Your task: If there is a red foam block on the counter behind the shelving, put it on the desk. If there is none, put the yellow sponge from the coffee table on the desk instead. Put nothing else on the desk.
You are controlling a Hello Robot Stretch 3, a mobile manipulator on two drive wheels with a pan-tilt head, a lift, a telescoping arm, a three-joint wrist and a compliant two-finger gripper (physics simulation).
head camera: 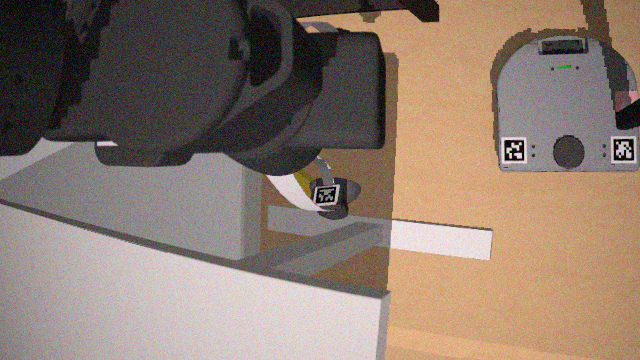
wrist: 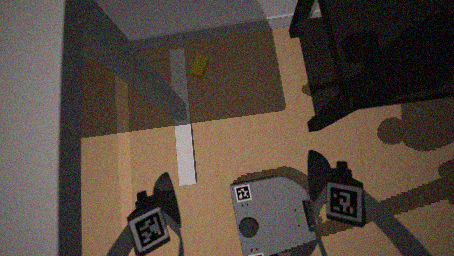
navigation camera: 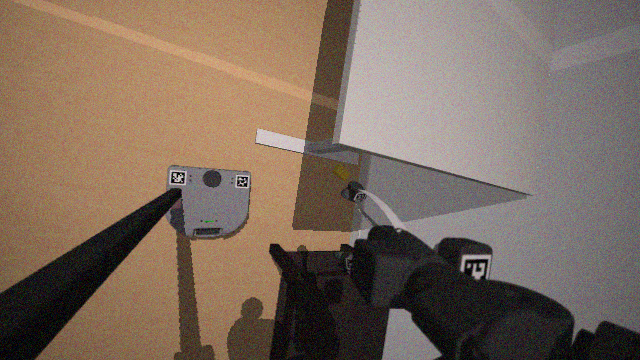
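Pixels of known places: gripper, fingertip midpoint: (navigation camera: 345,222); robot's base at its link origin: (head camera: 566,150) (navigation camera: 211,177).
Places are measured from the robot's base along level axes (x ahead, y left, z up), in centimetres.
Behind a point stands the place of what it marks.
My gripper (navigation camera: 348,223) {x -2.2, y -20.7, z 92.0 cm} (wrist: 241,180) {x -2.2, y -20.7, z 92.0 cm} is open and empty, its two fingers wide apart above the floor. In the head view one finger shows and the other is mostly hidden by the wrist. A small yellow block (head camera: 301,182) {x 8.1, y -76.1, z 4.5 cm} (navigation camera: 342,172) {x 9.2, y -76.5, z 4.5 cm} (wrist: 199,65) lies on the floor in the shadow of a white table (head camera: 200,310) {x 14.7, y -34.5, z 95.0 cm} (navigation camera: 430,100) {x 22.7, y -36.8, z 95.0 cm} (wrist: 30,130), near its foot bar; I cannot tell whether it is the sponge. Whether this table is the desk is not clear. No red foam block, counter or coffee table can be made out.
The white foot bar (head camera: 440,240) (navigation camera: 280,140) (wrist: 185,155) sticks out along the floor. A dark piece of furniture (head camera: 350,6) {x -39.4, y -53.7, z 15.1 cm} (navigation camera: 367,325) {x -65.7, y -72.4, z 45.0 cm} (wrist: 400,55) stands beside the gripper. My base (head camera: 550,105) {x -10.3, y -4.0, z 16.0 cm} (navigation camera: 220,205) {x -11.7, y -4.2, z 16.0 cm} (wrist: 272,215) is on the wooden floor. A grey wall (navigation camera: 590,150) {x 19.8, y -95.9, z 105.2 cm} rises beyond the table.
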